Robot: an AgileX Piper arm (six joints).
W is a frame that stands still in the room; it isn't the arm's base.
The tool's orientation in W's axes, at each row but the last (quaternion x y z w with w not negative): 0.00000 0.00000 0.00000 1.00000; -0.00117 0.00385 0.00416 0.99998; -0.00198 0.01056 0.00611 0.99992; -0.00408 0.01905 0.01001 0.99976; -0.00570 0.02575 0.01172 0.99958
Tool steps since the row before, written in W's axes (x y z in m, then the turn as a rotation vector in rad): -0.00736 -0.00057 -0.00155 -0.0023 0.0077 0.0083; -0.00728 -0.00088 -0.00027 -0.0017 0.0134 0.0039; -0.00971 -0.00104 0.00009 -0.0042 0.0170 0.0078; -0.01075 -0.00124 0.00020 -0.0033 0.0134 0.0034; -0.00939 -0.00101 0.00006 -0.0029 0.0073 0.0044
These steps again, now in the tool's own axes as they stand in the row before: -0.00736 -0.00057 -0.00155 -0.0023 0.0077 0.0083; -0.00728 -0.00082 -0.00033 -0.0016 0.0134 0.0039; -0.00972 -0.00092 -0.00012 -0.0042 0.0170 0.0078; -0.01077 -0.00102 -0.00022 -0.0032 0.0134 0.0034; -0.00940 -0.00079 -0.00043 -0.0030 0.0073 0.0043
